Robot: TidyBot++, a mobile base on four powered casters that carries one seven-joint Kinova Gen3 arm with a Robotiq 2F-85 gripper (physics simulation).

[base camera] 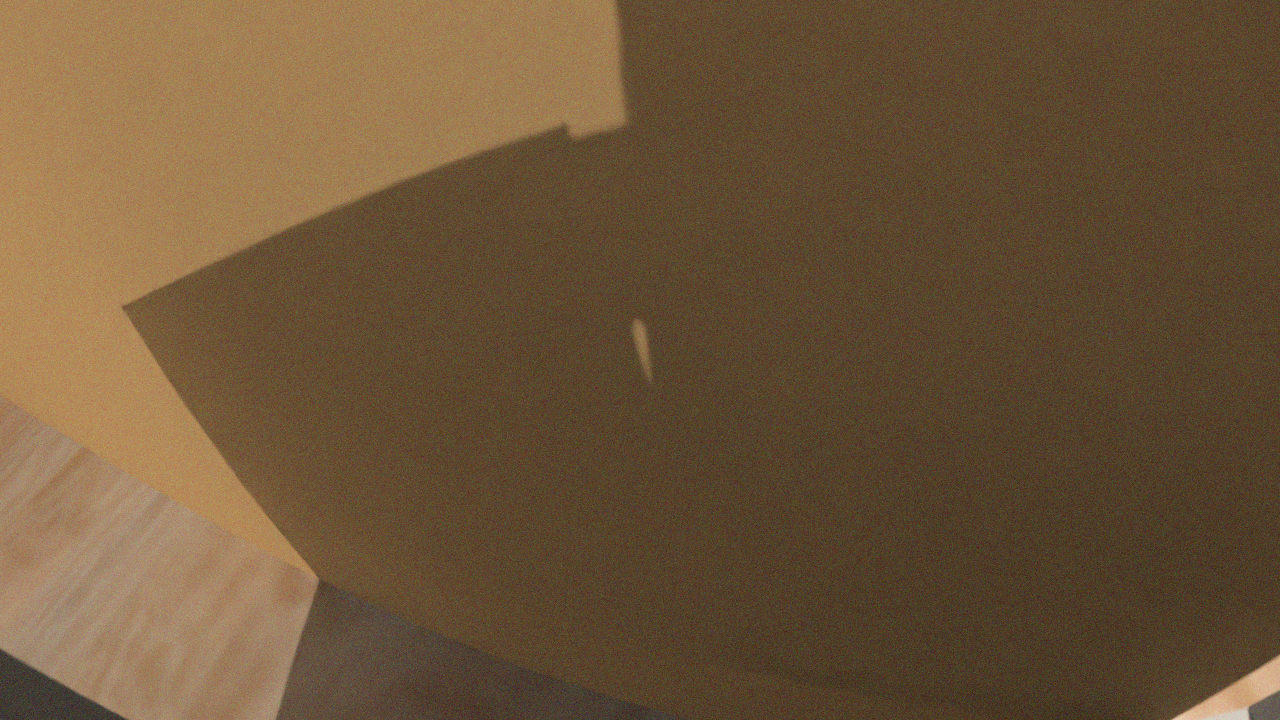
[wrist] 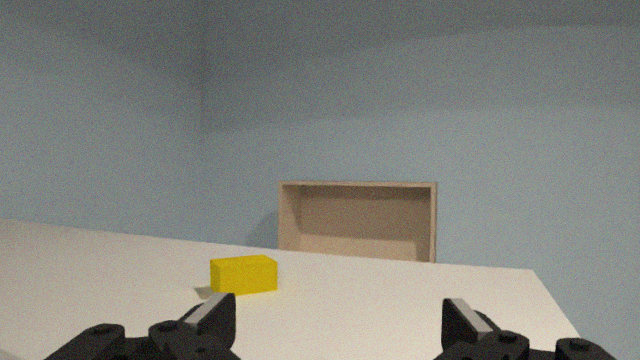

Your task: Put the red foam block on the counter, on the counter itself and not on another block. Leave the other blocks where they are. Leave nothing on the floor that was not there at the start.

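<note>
The pale counter top (wrist: pixel 350 305) spreads across the lower part of the wrist view. Its brown front panel (base camera: pixel 716 268) fills most of the base camera view, largely in shadow. My gripper (wrist: pixel 337 319) is open, with its two fingers wide apart at the bottom of the wrist view and no block between them. The red foam block does not show in either view. A yellow block (wrist: pixel 244 275) lies on the counter, beyond the left finger and a little left of the middle of the wrist view.
An open-fronted wooden box or shelf (wrist: pixel 433 225) shows beyond the counter's far edge, against the blue-grey wall (wrist: pixel 525 175). The counter's right edge slants down at the right of the wrist view. Wooden floor (base camera: pixel 134 555) shows at the lower left of the base camera view, close to the panel.
</note>
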